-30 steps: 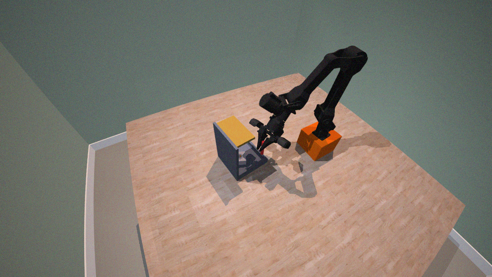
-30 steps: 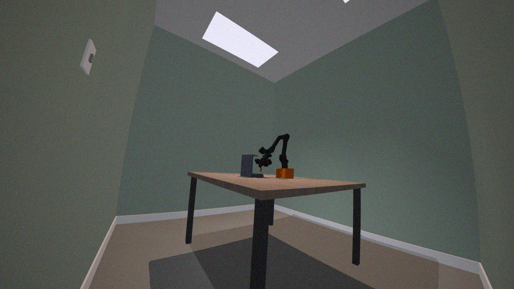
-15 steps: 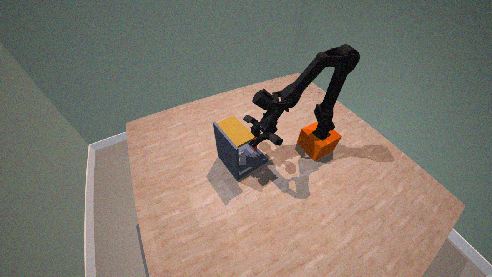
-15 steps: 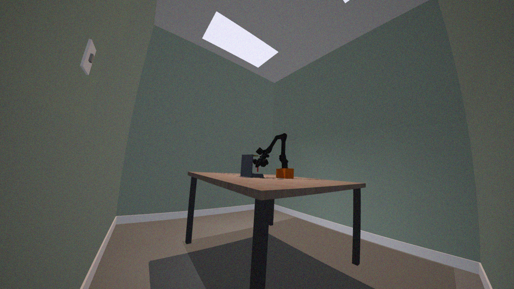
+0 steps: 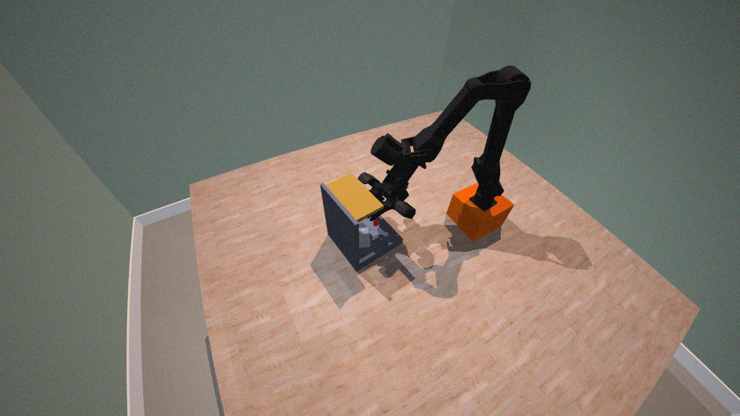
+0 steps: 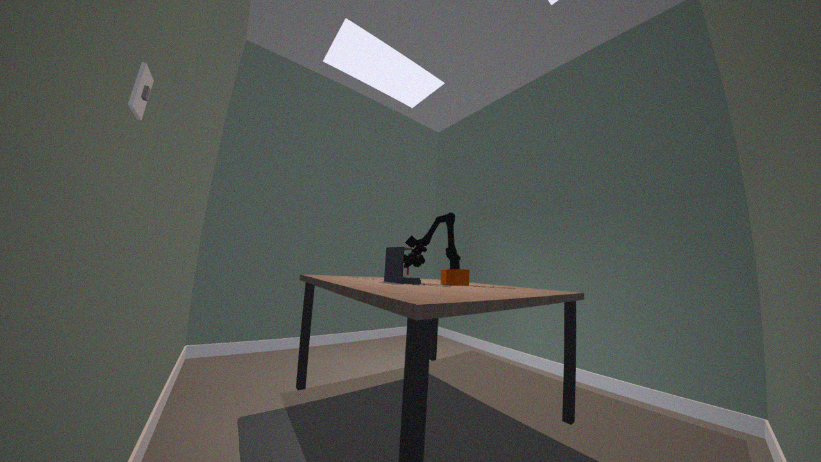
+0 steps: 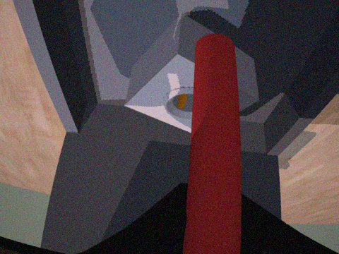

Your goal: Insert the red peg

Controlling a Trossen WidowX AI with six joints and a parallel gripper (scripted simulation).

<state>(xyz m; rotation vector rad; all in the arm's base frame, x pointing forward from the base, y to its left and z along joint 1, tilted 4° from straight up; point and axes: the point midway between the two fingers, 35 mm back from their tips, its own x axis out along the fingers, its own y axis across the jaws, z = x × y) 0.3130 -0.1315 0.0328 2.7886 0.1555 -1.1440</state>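
Now: the yellow roof 5 cm ahead of my gripper tip and 12 cm above it. Round my gripper tip: red peg 3 cm behind, 1 cm below.
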